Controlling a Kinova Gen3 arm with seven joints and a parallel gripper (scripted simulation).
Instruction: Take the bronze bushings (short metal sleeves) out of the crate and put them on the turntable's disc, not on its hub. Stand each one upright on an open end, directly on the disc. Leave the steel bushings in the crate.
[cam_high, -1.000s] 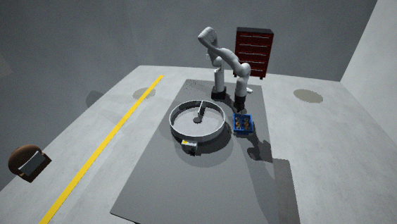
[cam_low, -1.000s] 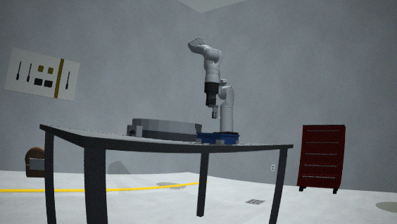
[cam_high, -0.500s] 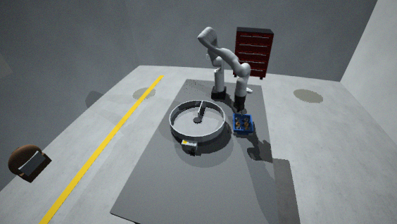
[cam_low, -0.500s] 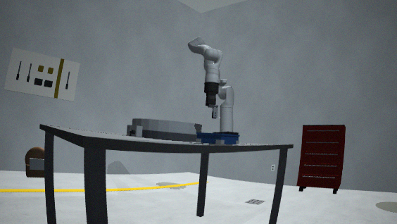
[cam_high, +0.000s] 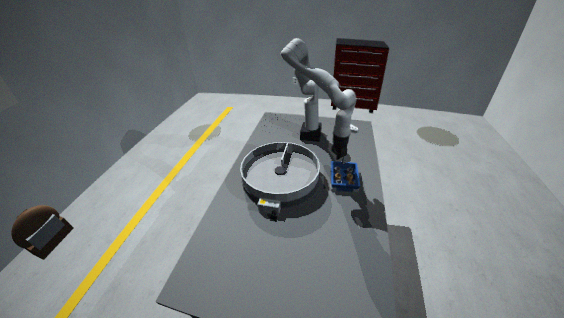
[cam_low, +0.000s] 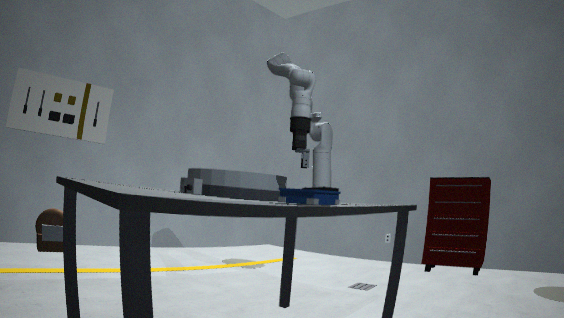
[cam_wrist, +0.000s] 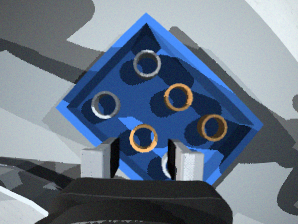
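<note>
Right now my hand is 10 mm past the blue crate, 30 mm to the right of it and 120 mm above it. Round my hand: turntable 80 mm ahead, 310 mm to the right, 100 mm below.
</note>
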